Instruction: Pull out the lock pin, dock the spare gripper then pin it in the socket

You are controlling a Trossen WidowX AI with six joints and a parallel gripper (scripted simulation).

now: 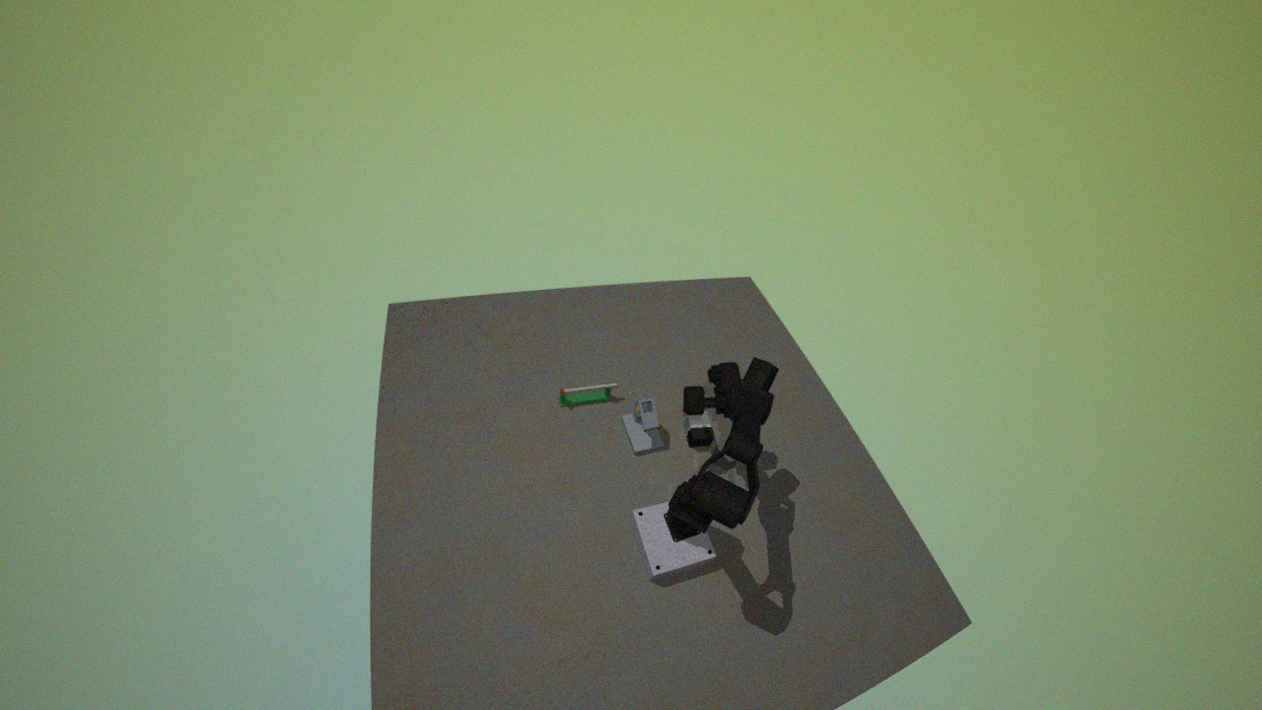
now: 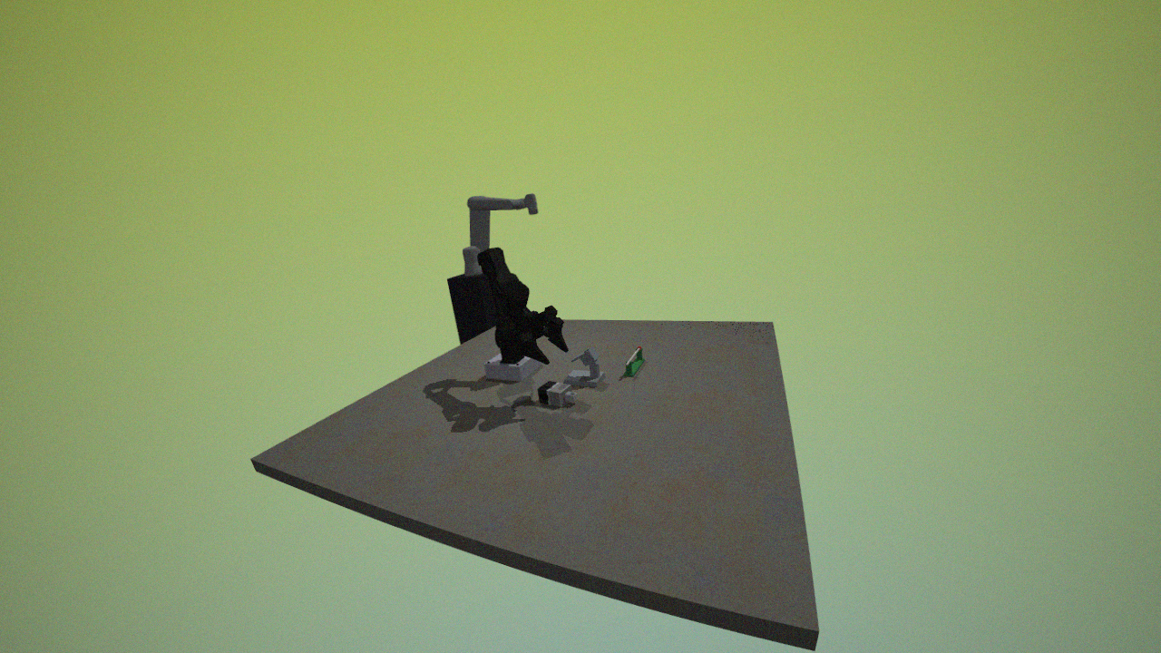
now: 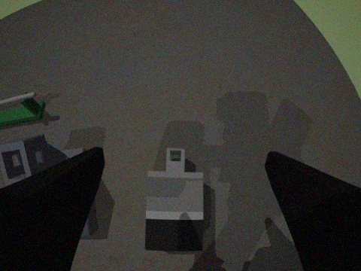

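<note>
My gripper tip is now 20 mm past the spare gripper and 120 mm above it. The rest, counted from my gripper tip: socket 20 mm ahead, 150 mm to the left, 90 mm below; green cradle 140 mm ahead, 260 mm to the left, 120 mm below.
</note>
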